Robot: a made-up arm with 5 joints.
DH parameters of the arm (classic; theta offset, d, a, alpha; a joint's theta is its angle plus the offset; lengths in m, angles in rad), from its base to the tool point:
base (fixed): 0 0.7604 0.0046 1.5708
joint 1: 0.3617 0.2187 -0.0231 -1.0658
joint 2: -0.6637 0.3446 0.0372 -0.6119
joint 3: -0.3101 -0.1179 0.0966 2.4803
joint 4: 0 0.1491 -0.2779 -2.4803
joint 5: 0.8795 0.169 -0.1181 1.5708
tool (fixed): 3.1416 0.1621 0 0
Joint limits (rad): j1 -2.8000..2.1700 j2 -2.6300..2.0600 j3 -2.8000..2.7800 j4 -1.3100..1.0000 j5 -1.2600..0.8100
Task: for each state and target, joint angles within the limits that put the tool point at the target. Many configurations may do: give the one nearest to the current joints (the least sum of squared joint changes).
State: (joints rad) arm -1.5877 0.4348 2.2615 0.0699 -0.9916
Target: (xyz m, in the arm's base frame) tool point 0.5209 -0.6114 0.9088
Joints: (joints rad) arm -0.9842 0.8330 1.5709 -0.5602 -1.2600
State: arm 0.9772 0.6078 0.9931 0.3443 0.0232
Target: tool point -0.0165 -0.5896 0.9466
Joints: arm 0.4140 1.1276 1.2990 0.8501 0.3136
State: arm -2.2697 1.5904 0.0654 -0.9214 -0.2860
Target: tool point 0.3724 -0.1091 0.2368
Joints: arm -2.4893 2.0457 0.6885 -1.3100 -0.2867
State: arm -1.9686 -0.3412 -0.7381 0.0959 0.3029
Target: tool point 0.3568 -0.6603 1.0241
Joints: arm -1.8728 -0.0239 -0.1871 -0.7335 0.0455
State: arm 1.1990 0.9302 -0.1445 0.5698 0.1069
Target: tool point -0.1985 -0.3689 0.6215
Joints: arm 0.7545 0.7013 -0.4500 0.7062 0.2684
